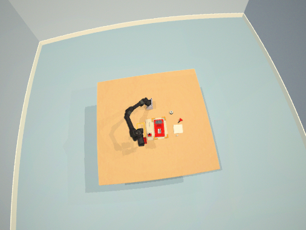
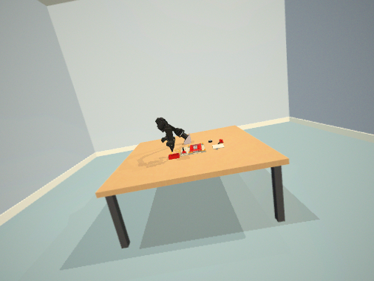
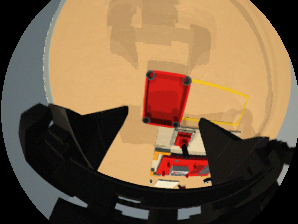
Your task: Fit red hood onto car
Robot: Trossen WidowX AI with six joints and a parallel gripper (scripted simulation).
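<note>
The red hood lies 60 mm below my gripper tip. Also, from my gripper tip: square plate (410 mm to the left, 100 mm behind, 70 mm below); then grey wheel (360 mm to the left, 300 mm behind, 60 mm below).
</note>
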